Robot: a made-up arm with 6 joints. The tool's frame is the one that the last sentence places. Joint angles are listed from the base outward.
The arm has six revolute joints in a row. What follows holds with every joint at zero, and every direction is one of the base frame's. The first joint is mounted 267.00 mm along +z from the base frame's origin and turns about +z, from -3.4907 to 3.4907 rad. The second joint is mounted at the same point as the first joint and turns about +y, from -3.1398 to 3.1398 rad. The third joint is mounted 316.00 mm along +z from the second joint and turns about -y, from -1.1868 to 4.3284 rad. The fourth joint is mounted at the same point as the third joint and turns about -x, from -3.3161 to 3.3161 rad. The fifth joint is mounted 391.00 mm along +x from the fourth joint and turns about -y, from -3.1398 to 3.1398 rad. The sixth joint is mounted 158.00 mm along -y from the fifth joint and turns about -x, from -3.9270 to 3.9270 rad. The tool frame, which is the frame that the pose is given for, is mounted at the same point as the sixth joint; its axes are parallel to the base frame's.
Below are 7 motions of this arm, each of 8 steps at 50 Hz.
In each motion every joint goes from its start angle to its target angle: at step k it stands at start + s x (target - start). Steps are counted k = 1, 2, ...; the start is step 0. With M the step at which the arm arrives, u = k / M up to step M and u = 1 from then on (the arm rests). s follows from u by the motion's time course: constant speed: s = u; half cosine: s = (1 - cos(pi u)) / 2; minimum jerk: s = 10 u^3 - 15 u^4 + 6 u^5.
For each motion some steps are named. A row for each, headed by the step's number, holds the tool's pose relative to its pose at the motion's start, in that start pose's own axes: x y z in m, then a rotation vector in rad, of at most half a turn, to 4 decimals.
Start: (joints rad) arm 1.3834 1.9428 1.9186 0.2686 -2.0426 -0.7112
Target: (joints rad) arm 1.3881 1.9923 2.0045 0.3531 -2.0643 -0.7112
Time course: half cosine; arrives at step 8
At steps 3, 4, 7, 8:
3: -0.0029 -0.0016 -0.0035 0.0135 -0.0180 -0.0141
4: -0.0046 -0.0027 -0.0058 0.0220 -0.0291 -0.0227
7: -0.0087 -0.0053 -0.0116 0.0433 -0.0556 -0.0433
8: -0.0090 -0.0055 -0.0121 0.0451 -0.0578 -0.0450

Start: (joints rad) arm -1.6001 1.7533 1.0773 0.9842 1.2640 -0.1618
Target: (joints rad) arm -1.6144 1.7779 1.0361 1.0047 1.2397 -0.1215
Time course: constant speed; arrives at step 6
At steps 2, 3, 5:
2: -0.0064 0.0064 -0.0070 0.0009 0.0243 0.0049
3: -0.0096 0.0097 -0.0105 0.0014 0.0364 0.0075
5: -0.0161 0.0163 -0.0172 0.0024 0.0603 0.0131

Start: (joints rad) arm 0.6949 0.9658 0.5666 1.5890 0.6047 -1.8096
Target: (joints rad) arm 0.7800 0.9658 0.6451 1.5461 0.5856 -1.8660
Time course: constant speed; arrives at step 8
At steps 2, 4, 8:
2: 0.0045 0.0138 0.0047 0.0050 -0.0138 0.0186
4: 0.0086 0.0278 0.0092 0.0106 -0.0273 0.0377
8: 0.0159 0.0562 0.0175 0.0232 -0.0534 0.0777

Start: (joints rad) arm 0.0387 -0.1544 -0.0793 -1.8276 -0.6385 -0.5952
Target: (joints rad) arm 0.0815 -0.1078 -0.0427 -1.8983 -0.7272 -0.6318
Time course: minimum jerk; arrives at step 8
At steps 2, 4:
2: 0.0025 -0.0013 -0.0008 0.0112 0.0125 -0.0050
4: 0.0120 -0.0065 -0.0039 0.0539 0.0604 -0.0244

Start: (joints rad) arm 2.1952 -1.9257 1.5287 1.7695 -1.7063 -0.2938
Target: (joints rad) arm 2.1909 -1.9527 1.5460 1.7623 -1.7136 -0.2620
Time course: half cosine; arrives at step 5
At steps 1, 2, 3, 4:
1: 0.0004 -0.0026 0.0001 0.0010 0.0015 0.0010
2: 0.0016 -0.0092 0.0003 0.0038 0.0054 0.0036
3: 0.0030 -0.0175 0.0004 0.0071 0.0102 0.0070
4: 0.0042 -0.0242 0.0005 0.0098 0.0140 0.0098

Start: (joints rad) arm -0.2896 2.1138 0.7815 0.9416 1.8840 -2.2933
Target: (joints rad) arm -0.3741 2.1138 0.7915 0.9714 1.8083 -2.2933
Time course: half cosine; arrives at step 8
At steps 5, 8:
5: -0.0199 0.0160 0.0047 -0.0234 -0.0626 -0.0245
8: -0.0291 0.0231 0.0064 -0.0334 -0.0909 -0.0353

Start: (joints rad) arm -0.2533 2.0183 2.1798 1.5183 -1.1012 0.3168
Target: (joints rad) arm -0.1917 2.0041 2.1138 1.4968 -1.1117 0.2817
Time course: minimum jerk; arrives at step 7
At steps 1, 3, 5, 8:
1: -0.0006 0.0002 0.0007 0.0000 -0.0014 0.0008
3: -0.0099 0.0036 0.0111 -0.0001 -0.0225 0.0130
5: -0.0237 0.0086 0.0255 -0.0008 -0.0517 0.0302
8: -0.0279 0.0101 0.0296 -0.0012 -0.0602 0.0353

